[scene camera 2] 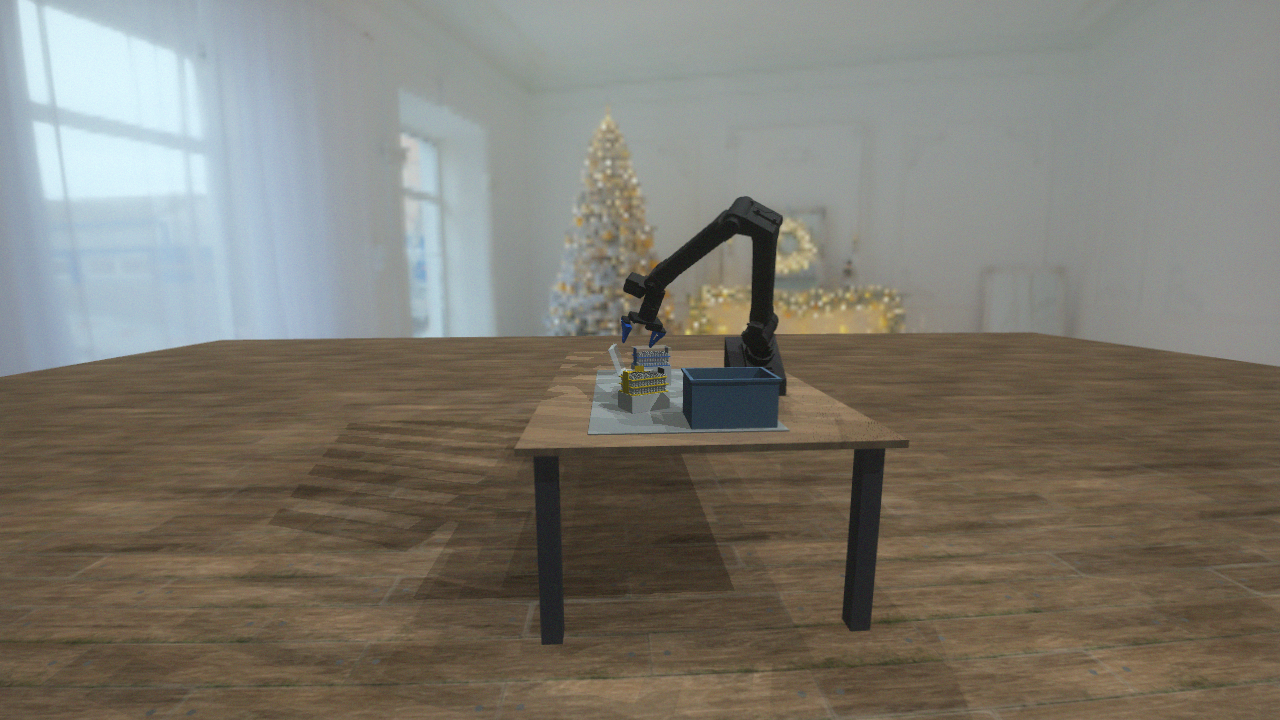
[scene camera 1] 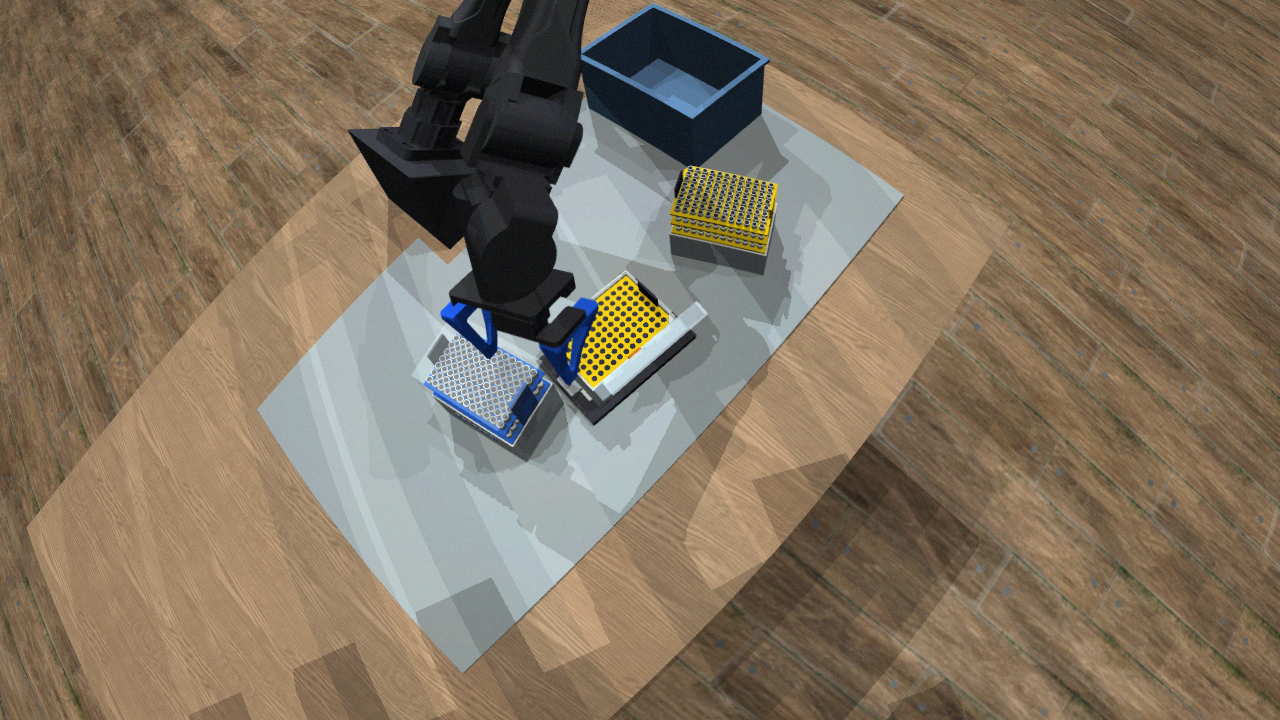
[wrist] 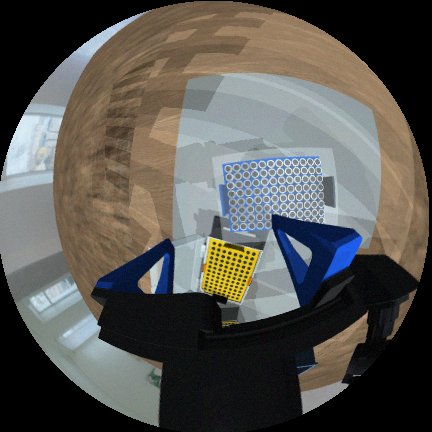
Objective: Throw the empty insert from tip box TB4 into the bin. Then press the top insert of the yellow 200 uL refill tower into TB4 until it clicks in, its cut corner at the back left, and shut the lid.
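The open tip box [scene camera 1: 644, 380], whose label I cannot read, holds a flat yellow insert [scene camera 1: 617, 331] [wrist: 231, 270] with dark, empty holes. Its pale translucent lid [scene camera 1: 659, 346] [scene camera 2: 614, 359] [wrist: 187, 265] stands open. The yellow refill tower [scene camera 1: 725, 210] [scene camera 2: 644, 383] is a stack of yellow inserts with tips on a grey base; a sliver of it shows at the bottom of the wrist view. The dark blue bin [scene camera 1: 637, 111] [scene camera 2: 733, 402] stands beyond it. My gripper [scene camera 1: 530, 366] [scene camera 2: 640, 342] [wrist: 219, 232] is open and empty, above the area between the tip box and a blue-framed rack.
The blue-framed rack [scene camera 1: 483, 385] [scene camera 2: 651, 358] [wrist: 275, 192] full of pale tips stands close beside the tip box, partly under a finger in scene camera 1. The objects stand on a grey mat [scene camera 1: 358, 385] [wrist: 270, 110] on a wooden table [scene camera 1: 179, 456] [scene camera 2: 572, 434].
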